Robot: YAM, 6 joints.
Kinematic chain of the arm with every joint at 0, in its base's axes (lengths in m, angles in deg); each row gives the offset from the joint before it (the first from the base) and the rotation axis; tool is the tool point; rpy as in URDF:
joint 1: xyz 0 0 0.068 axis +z
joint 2: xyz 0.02 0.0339 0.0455 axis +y
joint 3: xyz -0.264 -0.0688 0 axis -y
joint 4: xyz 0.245 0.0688 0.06 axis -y
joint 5: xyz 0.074 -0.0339 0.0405 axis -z
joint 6: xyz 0.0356 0 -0.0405 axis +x
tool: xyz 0 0 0 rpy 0 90 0
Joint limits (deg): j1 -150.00..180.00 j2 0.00..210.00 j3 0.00..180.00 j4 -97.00..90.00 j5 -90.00..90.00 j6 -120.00..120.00
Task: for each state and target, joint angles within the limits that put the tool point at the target. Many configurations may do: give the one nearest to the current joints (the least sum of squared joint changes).
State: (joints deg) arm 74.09 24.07 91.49 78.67 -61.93 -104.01
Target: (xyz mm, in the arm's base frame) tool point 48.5 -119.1 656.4
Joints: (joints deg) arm 122.91 54.07 116.01 60.44 -42.38 -104.01
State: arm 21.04 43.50 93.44 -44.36 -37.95 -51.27
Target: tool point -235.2 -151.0 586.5
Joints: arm 36.70 32.01 131.32 -22.62 -33.18 -51.27
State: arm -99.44 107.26 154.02 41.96 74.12 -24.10
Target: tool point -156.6 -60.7 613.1
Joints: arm -146.58 77.11 105.78 48.17 90.00 -24.10
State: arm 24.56 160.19 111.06 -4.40 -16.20 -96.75
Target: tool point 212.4 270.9 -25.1
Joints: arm 49.88 137.94 68.30 -27.55 -19.98 -96.75
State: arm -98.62 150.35 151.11 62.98 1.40 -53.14
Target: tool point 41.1 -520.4 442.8
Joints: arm -85.45 147.03 152.92 61.02 0.49 -53.14
